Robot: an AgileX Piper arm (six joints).
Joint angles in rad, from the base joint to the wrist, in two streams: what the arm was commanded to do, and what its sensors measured. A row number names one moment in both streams.
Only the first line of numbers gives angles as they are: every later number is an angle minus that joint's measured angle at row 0.
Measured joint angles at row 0: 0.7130 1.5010 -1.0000 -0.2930 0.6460 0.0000
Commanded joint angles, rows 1 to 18: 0.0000 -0.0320 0.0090 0.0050 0.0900 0.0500; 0.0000 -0.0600 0.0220 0.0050 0.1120 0.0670; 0.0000 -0.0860 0.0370 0.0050 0.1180 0.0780; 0.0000 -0.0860 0.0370 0.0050 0.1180 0.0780; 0.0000 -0.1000 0.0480 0.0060 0.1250 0.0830; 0.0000 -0.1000 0.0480 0.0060 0.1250 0.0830; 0.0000 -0.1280 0.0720 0.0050 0.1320 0.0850; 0.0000 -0.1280 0.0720 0.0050 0.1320 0.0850; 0.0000 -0.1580 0.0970 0.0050 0.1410 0.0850; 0.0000 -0.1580 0.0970 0.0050 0.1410 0.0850; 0.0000 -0.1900 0.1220 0.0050 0.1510 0.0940; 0.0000 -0.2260 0.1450 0.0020 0.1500 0.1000; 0.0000 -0.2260 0.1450 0.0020 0.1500 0.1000; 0.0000 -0.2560 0.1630 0.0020 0.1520 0.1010; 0.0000 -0.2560 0.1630 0.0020 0.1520 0.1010; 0.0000 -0.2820 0.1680 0.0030 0.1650 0.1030; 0.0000 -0.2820 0.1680 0.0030 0.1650 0.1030; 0.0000 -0.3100 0.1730 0.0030 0.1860 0.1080
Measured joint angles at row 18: 0.0000 -0.2730 0.1620 0.0030 0.1590 0.0910
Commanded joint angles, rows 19 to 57: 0.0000 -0.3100 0.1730 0.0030 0.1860 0.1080; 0.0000 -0.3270 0.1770 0.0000 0.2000 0.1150; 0.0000 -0.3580 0.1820 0.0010 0.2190 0.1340; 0.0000 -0.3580 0.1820 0.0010 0.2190 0.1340; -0.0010 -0.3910 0.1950 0.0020 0.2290 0.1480; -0.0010 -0.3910 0.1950 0.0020 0.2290 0.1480; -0.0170 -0.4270 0.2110 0.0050 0.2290 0.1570; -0.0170 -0.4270 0.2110 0.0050 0.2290 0.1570; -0.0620 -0.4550 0.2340 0.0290 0.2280 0.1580; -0.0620 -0.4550 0.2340 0.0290 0.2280 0.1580; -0.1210 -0.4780 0.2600 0.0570 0.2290 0.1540; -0.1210 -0.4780 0.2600 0.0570 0.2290 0.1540; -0.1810 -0.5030 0.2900 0.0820 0.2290 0.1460; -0.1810 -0.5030 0.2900 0.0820 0.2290 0.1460; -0.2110 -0.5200 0.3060 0.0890 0.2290 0.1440; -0.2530 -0.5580 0.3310 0.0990 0.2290 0.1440; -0.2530 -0.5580 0.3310 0.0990 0.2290 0.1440; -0.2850 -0.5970 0.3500 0.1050 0.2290 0.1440; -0.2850 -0.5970 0.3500 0.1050 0.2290 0.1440; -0.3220 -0.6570 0.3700 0.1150 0.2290 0.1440; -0.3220 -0.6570 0.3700 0.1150 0.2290 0.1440; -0.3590 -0.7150 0.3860 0.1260 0.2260 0.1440; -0.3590 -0.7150 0.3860 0.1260 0.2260 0.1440; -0.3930 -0.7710 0.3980 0.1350 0.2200 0.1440; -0.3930 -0.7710 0.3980 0.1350 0.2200 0.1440; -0.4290 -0.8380 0.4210 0.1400 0.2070 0.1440; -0.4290 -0.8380 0.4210 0.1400 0.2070 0.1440; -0.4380 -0.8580 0.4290 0.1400 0.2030 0.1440; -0.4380 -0.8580 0.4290 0.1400 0.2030 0.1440; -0.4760 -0.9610 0.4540 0.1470 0.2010 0.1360; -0.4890 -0.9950 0.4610 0.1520 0.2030 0.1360; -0.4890 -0.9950 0.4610 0.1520 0.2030 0.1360; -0.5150 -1.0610 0.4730 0.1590 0.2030 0.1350; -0.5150 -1.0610 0.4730 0.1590 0.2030 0.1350; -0.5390 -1.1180 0.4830 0.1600 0.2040 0.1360; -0.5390 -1.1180 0.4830 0.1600 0.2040 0.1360; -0.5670 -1.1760 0.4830 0.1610 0.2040 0.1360; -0.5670 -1.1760 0.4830 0.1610 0.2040 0.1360; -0.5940 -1.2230 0.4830 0.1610 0.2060 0.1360
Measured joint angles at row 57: -0.5580 -1.1590 0.4780 0.1570 0.2110 0.1410
